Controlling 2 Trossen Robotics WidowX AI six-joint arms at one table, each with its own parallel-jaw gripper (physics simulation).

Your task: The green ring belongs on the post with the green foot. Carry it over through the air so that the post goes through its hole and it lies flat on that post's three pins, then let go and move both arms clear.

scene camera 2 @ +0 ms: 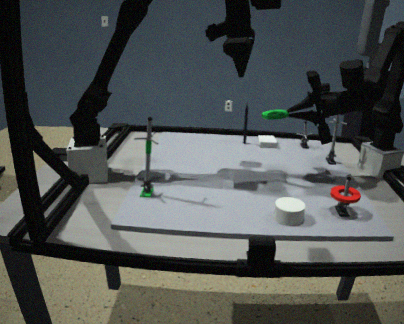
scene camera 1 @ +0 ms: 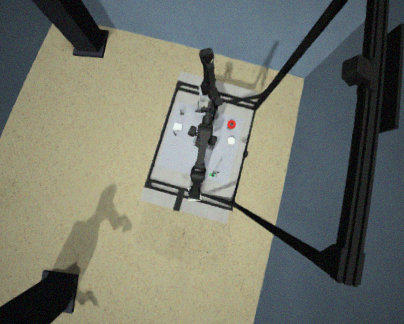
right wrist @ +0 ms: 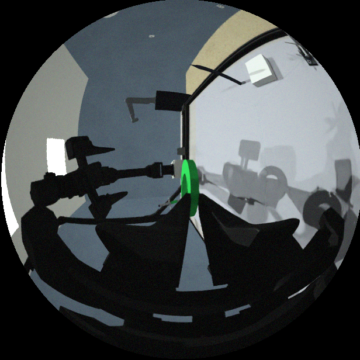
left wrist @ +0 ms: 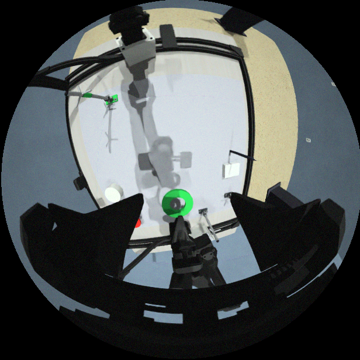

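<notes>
The green ring is nearly level in the air, high above the board. My right gripper is shut on its rim. My left gripper is open and empty, pointing down from above the ring and apart from it. The tall post with the green foot stands upright at the left in scene camera 2. No ring is on it, and its pins are near the top. In scene camera 1 the left arm hides the green ring.
A red ring sits on a short post at the right in scene camera 2. A white cylinder stands beside it. A white block, a thin black rod and two grey posts stand farther back.
</notes>
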